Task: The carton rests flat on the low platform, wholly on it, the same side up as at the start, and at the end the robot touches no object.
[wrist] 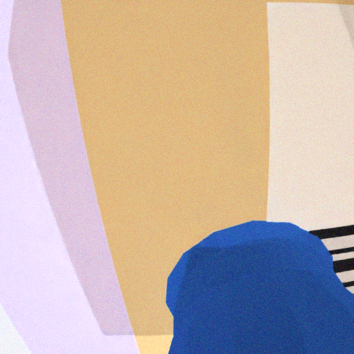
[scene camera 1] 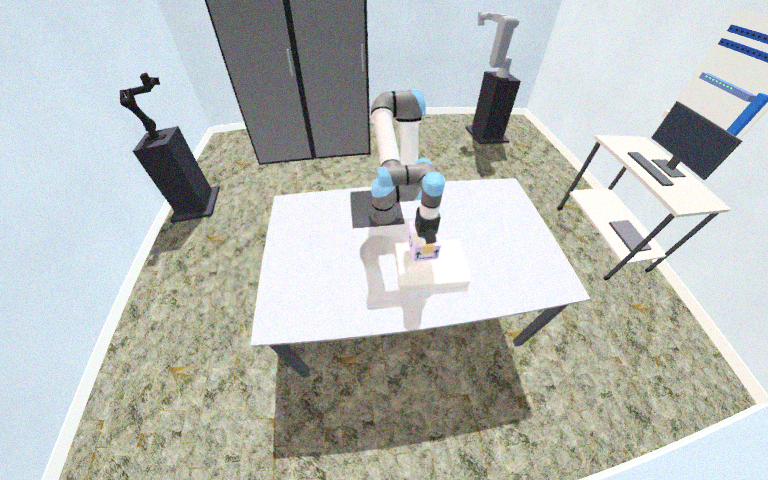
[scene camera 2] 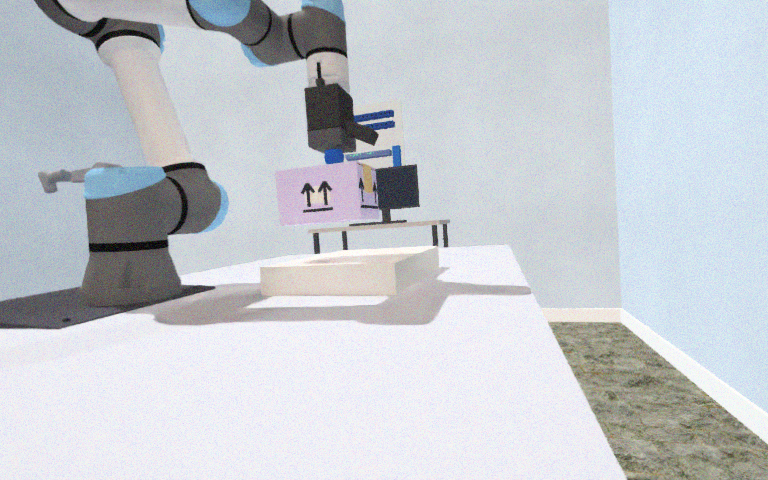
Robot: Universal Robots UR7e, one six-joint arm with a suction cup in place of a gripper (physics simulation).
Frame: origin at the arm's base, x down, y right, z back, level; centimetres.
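Where they show: hand, tool point: (scene camera 1: 424, 237) (scene camera 2: 335, 175); arm's base, link origin: (scene camera 1: 383, 213) (scene camera 2: 133, 295).
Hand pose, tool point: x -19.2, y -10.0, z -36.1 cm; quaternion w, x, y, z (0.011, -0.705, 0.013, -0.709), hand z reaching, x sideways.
Observation:
Each offset is from my tool point to the top centre of the thing. Level surfaces: height alone.
The lilac carton @(dy -0.3, dx -1.3, dz +1.5 cm) (scene camera 1: 417, 253) (scene camera 2: 318, 195) (wrist: 30, 200) hangs in the air above the low platform, with its arrows pointing up and its tan tape on top. My suction gripper (scene camera 2: 334, 156) (wrist: 260, 290) has its blue cup on the carton's top face and holds it there. The cream low platform @(dy -5.0, dx +15.3, dz -2.6 cm) (scene camera 1: 447, 274) (scene camera 2: 328, 281) lies flat on the table. In the second scene view a gap shows between the carton's underside and the platform's top. In the first scene view the carton overlaps the platform's back left part. The black gripper body hides part of the carton there.
The white table @(dx +20.1 cm) (scene camera 1: 317, 283) (scene camera 2: 339, 384) bears the platform and the arm's dark base plate (scene camera 1: 360, 210) (scene camera 2: 33, 308), which lies behind and left of the platform. A side desk (scene camera 1: 679, 195) with a monitor (scene camera 1: 695, 138) (scene camera 2: 398, 186) stands apart from the table.

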